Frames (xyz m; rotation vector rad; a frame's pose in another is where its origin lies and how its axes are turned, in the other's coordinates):
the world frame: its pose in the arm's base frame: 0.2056 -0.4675 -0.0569 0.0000 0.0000 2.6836
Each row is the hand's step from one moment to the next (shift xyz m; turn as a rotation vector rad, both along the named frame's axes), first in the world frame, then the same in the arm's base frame.
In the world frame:
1: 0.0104 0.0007 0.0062 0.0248 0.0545 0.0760
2: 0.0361 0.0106 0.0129 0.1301 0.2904 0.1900
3: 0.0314 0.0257 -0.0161 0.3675 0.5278 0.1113
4: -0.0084 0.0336 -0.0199 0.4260 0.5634 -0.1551
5: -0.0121 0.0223 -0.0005 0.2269 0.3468 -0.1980
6: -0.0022 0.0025 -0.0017 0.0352 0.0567 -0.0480
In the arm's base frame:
1: -0.0096 0.0040 0.0062 -0.0463 -0.0379 0.0760
2: -0.0371 0.0065 0.0129 -0.2451 -0.2029 0.1900
3: -0.0395 -0.0092 -0.0161 -0.5630 -0.3109 0.1113
4: -0.0073 -0.0339 -0.0199 -0.6312 -0.3170 -0.1551
5: 0.0010 -0.0254 -0.0005 -0.3569 -0.2107 -0.1980
6: 0.0009 -0.0032 -0.0017 -0.0566 -0.0353 -0.0480

